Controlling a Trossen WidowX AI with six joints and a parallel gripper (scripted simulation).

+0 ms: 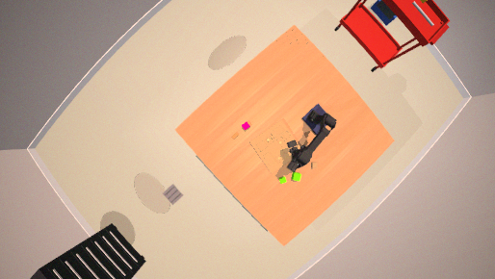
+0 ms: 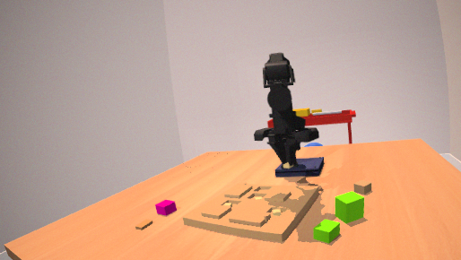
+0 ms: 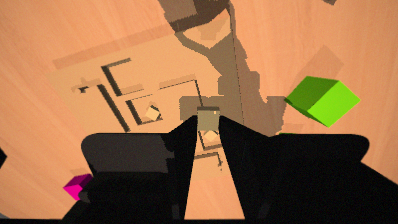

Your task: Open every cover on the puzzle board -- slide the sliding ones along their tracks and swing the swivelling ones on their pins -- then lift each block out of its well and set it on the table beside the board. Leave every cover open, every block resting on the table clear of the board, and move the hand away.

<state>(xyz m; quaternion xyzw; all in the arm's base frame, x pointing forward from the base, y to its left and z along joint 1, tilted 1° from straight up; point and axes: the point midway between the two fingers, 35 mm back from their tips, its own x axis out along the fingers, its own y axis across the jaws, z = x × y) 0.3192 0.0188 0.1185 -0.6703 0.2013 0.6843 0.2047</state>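
My gripper tip is now 110 mm to the left of the tan puzzle board, 100 mm above it and 30 mm short of it. From my gripper tip the other things lie so: magenta block: 380 mm to the right, 100 mm below, 40 mm ahead; then small green block: 200 mm ahead, 110 mm below, 90 mm to the left; then large green block: 160 mm to the left, 110 mm ahead, 90 mm below.
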